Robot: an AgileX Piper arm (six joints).
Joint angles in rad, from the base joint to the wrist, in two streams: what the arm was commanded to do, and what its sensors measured. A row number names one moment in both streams.
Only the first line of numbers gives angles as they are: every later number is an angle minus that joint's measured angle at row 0.
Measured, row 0:
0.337, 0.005, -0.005, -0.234, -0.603, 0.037
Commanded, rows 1 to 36:
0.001, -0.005, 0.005, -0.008, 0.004, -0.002
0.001, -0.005, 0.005, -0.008, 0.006, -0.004
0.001, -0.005, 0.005, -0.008, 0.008, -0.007
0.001, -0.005, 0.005, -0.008, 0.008, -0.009
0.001, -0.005, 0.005, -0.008, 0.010, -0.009
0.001, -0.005, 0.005, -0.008, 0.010, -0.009
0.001, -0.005, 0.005, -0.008, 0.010, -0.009
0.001, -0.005, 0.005, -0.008, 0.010, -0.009
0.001, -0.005, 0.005, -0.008, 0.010, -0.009
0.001, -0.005, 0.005, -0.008, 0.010, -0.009
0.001, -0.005, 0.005, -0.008, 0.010, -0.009
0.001, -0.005, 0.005, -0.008, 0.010, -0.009
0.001, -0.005, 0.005, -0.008, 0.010, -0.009
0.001, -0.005, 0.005, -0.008, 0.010, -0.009
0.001, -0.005, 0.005, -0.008, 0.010, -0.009
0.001, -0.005, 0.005, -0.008, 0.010, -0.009
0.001, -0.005, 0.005, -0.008, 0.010, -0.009
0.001, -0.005, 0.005, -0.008, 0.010, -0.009
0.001, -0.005, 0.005, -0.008, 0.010, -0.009
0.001, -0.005, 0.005, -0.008, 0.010, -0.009
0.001, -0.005, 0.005, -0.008, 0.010, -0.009
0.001, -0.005, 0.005, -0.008, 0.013, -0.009
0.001, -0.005, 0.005, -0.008, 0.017, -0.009
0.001, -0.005, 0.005, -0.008, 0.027, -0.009
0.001, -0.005, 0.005, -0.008, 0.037, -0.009
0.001, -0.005, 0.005, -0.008, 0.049, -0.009
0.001, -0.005, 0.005, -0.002, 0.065, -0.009
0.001, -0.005, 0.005, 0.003, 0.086, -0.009
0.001, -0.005, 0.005, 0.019, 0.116, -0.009
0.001, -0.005, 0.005, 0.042, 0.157, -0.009
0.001, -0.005, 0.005, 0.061, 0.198, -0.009
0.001, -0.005, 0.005, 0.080, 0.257, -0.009
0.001, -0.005, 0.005, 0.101, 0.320, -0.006
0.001, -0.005, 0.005, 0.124, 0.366, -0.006
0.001, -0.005, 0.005, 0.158, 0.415, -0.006
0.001, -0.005, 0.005, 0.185, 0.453, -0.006
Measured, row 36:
0.000, 0.000, 0.000, 0.084, 0.265, -0.003
